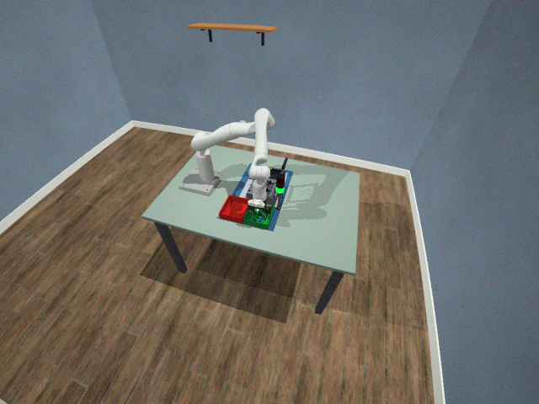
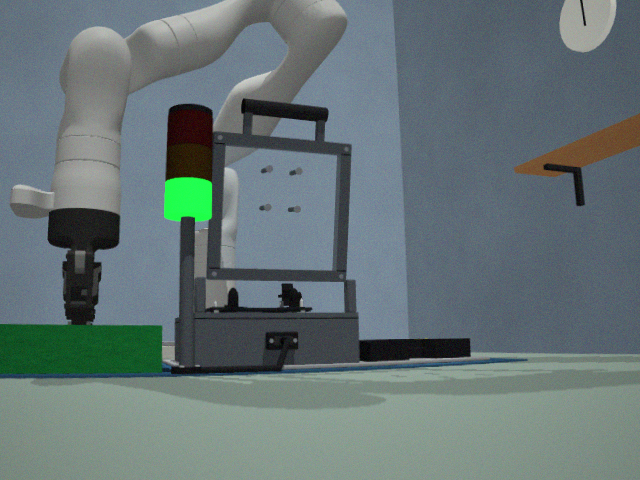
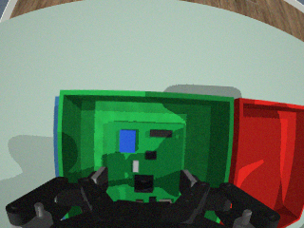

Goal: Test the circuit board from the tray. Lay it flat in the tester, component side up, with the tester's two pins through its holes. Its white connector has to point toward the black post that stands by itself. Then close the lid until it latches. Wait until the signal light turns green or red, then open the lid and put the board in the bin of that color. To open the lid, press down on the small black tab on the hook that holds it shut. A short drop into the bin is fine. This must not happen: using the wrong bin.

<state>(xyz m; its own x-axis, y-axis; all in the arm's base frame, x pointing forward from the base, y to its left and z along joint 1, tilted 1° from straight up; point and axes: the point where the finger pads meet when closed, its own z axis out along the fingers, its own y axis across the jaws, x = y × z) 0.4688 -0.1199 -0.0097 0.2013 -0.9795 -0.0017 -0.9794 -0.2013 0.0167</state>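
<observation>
My hand is 1 cm above the green bin. Also, from my hand: red bin: 15 cm behind, 3 cm to the right, 1 cm below; then green circuit board: 1 cm below; then clear lid: 21 cm to the left, 16 cm above, 3 cm ahead.
</observation>
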